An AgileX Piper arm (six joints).
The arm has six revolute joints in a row. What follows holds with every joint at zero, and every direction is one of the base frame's.
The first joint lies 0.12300 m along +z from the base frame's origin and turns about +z.
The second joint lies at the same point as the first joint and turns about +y.
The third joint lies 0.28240 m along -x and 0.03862 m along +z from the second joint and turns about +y.
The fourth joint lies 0.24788 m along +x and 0.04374 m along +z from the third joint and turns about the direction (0.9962, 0, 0.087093).
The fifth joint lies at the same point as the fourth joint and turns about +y.
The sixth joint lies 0.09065 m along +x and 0.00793 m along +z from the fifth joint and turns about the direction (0.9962, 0, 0.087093).
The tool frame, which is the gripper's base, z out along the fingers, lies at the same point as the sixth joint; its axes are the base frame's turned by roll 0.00, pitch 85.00 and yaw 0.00 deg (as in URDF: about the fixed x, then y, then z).
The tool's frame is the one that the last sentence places.
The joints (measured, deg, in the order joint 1, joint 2, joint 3, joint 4, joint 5, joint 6), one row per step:
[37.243, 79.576, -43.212, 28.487, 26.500, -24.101]
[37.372, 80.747, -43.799, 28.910, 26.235, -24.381]
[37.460, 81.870, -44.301, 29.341, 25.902, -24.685]
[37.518, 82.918, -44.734, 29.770, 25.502, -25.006]
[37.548, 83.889, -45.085, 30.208, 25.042, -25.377]
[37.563, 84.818, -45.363, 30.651, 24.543, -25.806]
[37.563, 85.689, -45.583, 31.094, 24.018, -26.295]
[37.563, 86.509, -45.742, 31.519, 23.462, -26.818]
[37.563, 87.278, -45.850, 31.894, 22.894, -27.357]
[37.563, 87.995, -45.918, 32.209, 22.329, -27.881]
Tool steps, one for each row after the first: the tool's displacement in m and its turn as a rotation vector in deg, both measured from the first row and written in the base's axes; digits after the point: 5 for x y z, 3 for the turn. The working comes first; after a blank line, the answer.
Tool pose at each row, in the base's axes (x y z in m, rotation vector in deg; the steps are taken from these numbers as rounded here):
[0.19796, 0.17482, 0.22312, -49.870, 139.573, 30.623]
[0.20096, 0.17796, 0.22082, -49.906, 139.882, 30.728]
[0.20388, 0.18075, 0.21829, -49.874, 140.177, 30.783]
[0.20668, 0.18322, 0.21574, -49.781, 140.414, 30.797]
[0.20932, 0.18533, 0.21313, -49.664, 140.595, 30.764]
[0.21179, 0.18719, 0.21034, -49.571, 140.752, 30.681]
[0.21410, 0.18879, 0.20753, -49.511, 140.863, 30.552]
[0.21622, 0.19018, 0.20464, -49.490, 140.938, 30.373]
[0.21813, 0.19135, 0.20173, -49.530, 140.982, 30.133]
[0.21986, 0.19233, 0.19885, -49.614, 141.007, 29.842]

[0.00300, 0.00314, -0.00230, -0.068, 0.316, 0.023]
[0.00592, 0.00593, -0.00483, -0.142, 0.592, -0.012]
[0.00872, 0.00840, -0.00738, -0.202, 0.796, -0.093]
[0.01136, 0.01051, -0.00999, -0.261, 0.930, -0.198]
[0.01383, 0.01237, -0.01278, -0.347, 1.027, -0.293]
[0.01614, 0.01397, -0.01559, -0.452, 1.068, -0.372]
[0.01826, 0.01536, -0.01848, -0.583, 1.063, -0.431]
[0.02017, 0.01653, -0.02139, -0.755, 1.014, -0.458]
[0.02190, 0.01751, -0.02427, -0.962, 0.934, -0.462]

